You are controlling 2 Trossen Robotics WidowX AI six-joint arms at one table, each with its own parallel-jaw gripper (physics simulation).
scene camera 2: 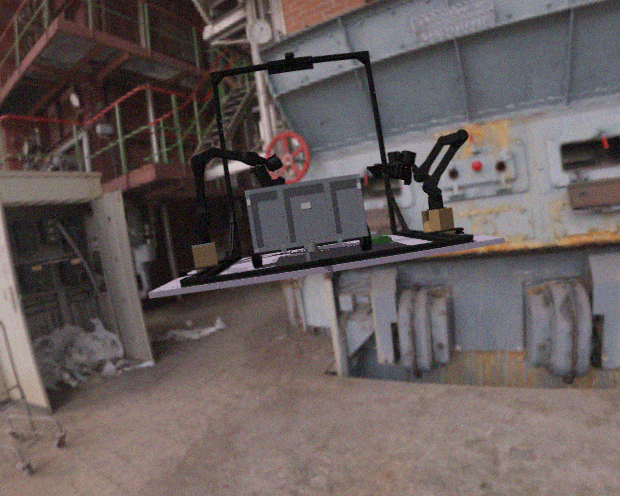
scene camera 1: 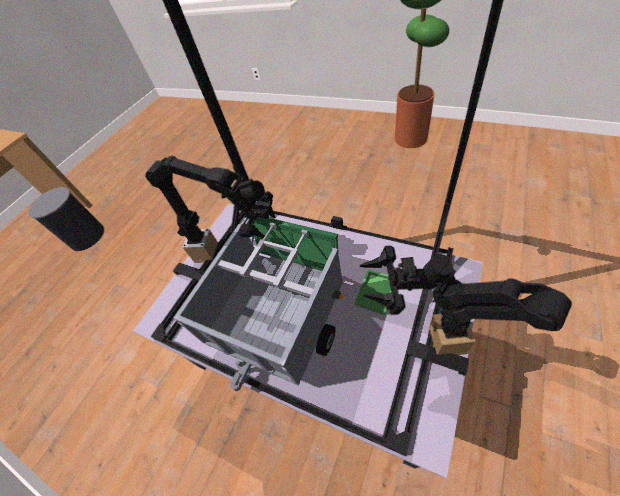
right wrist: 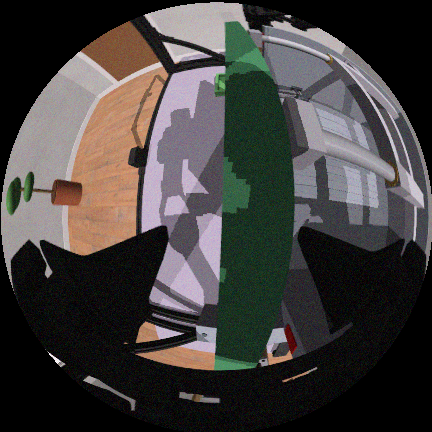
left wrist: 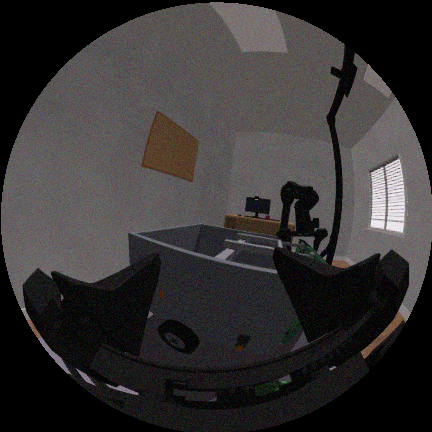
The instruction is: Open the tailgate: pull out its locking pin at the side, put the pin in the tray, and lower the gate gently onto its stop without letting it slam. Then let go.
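The green tailgate stands roughly upright at the rear of the grey trailer. My right gripper is open above the gate's far-left end; in the right wrist view the gate shows between its spread fingers, not clamped. My left gripper is open and empty, beside the trailer and above the green tray. A small dark fitting with an orange part sits on the trailer's side. I cannot make out the locking pin.
White rack bars cross the trailer near the gate. A black wheel sticks out at its side. Black frame posts rise at both sides of the table. A potted plant stands on the floor behind.
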